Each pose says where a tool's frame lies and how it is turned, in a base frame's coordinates. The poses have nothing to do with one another.
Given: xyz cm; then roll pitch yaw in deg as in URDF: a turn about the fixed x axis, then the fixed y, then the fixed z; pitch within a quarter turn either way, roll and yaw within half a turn.
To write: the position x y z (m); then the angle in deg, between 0 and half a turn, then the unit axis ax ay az. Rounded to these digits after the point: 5 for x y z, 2 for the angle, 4 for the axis.
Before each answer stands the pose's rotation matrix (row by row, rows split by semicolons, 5 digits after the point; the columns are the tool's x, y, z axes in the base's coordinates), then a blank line. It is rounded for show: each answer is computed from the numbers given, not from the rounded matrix.
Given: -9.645, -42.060, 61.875, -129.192, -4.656, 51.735
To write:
0.61726 0.53512 -0.57675; 0.78256 -0.34195 0.52025; 0.08117 -0.77248 -0.62984

-0.09645, -0.42060, 0.61875, 132.63, -0.8785, -0.4471, 0.1682
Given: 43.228, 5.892, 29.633, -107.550, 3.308, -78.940
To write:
0.19152 -0.30649 0.93241; -0.97979 -0.00385 0.19998; -0.05770 -0.95187 -0.30104

0.43228, 0.05892, 0.29633, 123.83, -0.6933, 0.5959, -0.4052
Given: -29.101, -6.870, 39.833, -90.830, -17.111, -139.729
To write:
-0.72922 -0.23383 0.64308; -0.61779 -0.17911 -0.76567; 0.29422 -0.95564 -0.01384

-0.29101, -0.06870, 0.39833, 163.96, -0.3439, 0.6315, -0.6950
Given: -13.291, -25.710, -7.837, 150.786, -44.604, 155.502
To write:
-0.64788 0.67379 -0.35533; 0.29523 0.65211 0.69827; 0.70220 0.34750 -0.62142

-0.13291, -0.25710, -0.07837, 143.96, -0.2981, -0.8987, -0.3217
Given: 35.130, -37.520, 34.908, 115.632, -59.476, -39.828
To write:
0.39005 -0.87351 -0.29128; -0.32530 0.16521 -0.93107; 0.86142 0.45792 -0.21971

0.35130, -0.37520, 0.34908, 109.40, 0.7363, -0.6111, 0.2906
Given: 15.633, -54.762, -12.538, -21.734, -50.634, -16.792
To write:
0.60723 0.54244 -0.58055; -0.18324 0.80660 0.56198; 0.77311 -0.23487 0.58918

0.15633, -0.54762, -0.12538, 59.90, -0.4605, -0.7823, -0.4194
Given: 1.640, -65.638, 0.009, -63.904, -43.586, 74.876
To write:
0.18899 -0.26310 -0.94608; 0.69925 0.71248 -0.05845; 0.68944 -0.65050 0.31862

0.01640, -0.65638, 0.00009, 83.68, -0.2978, -0.8228, 0.4841
